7 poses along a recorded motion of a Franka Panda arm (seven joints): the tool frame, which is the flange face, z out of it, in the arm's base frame.
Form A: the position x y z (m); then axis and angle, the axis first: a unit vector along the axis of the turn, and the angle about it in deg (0 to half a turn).
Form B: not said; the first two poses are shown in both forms.
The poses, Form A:
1: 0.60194 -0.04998 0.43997 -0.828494 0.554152 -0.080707 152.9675
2: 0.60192 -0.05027 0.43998 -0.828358 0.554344 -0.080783 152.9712
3: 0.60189 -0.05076 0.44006 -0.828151 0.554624 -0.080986 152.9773
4: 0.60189 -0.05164 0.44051 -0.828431 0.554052 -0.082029 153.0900
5: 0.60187 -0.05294 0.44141 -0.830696 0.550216 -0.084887 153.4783
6: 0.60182 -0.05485 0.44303 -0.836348 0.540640 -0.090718 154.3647
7: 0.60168 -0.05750 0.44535 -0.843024 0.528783 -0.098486 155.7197
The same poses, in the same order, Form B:
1: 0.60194 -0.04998 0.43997 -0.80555 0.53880 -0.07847 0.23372
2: 0.60192 -0.05027 0.43998 -0.80542 0.53899 -0.07855 0.23369
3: 0.60189 -0.05076 0.44006 -0.80523 0.53927 -0.07874 0.23364
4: 0.60189 -0.05164 0.44051 -0.80569 0.53884 -0.07978 0.23268
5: 0.60187 -0.05294 0.44141 -0.80855 0.53555 -0.08262 0.22938
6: 0.60182 -0.05485 0.44303 -0.81551 0.52717 -0.08846 0.22185
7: 0.60168 -0.05750 0.44535 -0.82417 0.51696 -0.09628 0.21030
